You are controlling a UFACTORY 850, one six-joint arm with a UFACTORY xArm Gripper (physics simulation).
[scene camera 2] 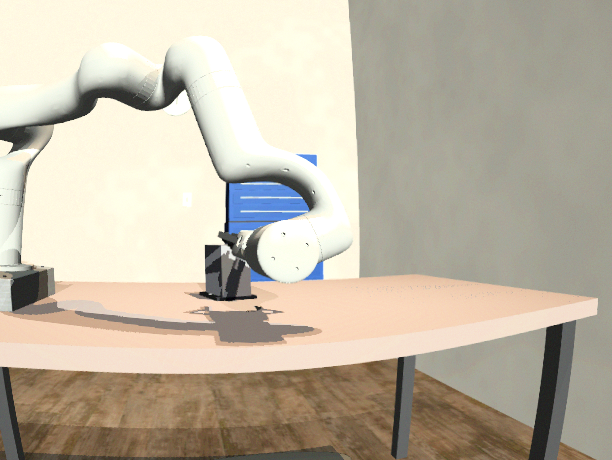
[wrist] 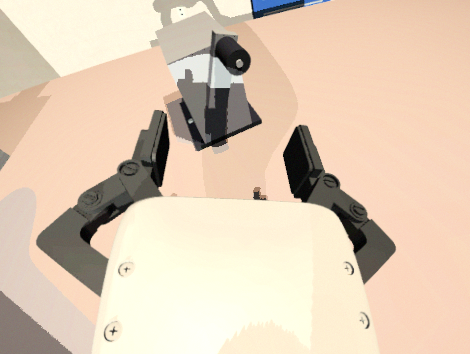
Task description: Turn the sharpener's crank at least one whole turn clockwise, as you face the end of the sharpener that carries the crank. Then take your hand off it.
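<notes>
The sharpener [scene camera 2: 213, 270] [wrist: 182, 45] is a grey, box-like body standing upright on a dark base plate on the table. In the wrist view its crank shows on the end facing the camera: a flat arm [wrist: 212, 75] runs up to a black cylindrical handle [wrist: 231, 54] at the top. My gripper [scene camera 2: 226, 236] [wrist: 231, 133] is wide open, with nothing between its fingers. In the wrist view the handle lies beyond the fingertips, apart from both fingers. In the scene view the gripper is beside the sharpener's upper part, and the wrist and gripper hide the crank handle.
The table [scene camera 2: 400, 310] [wrist: 375, 125] carries the sharpener and, at the left in the scene view, the arm's base block [scene camera 2: 31, 289]. A blue drawer cabinet [scene camera 2: 267, 202] [wrist: 280, 7] stands behind the table. The arm arches above the table from the left.
</notes>
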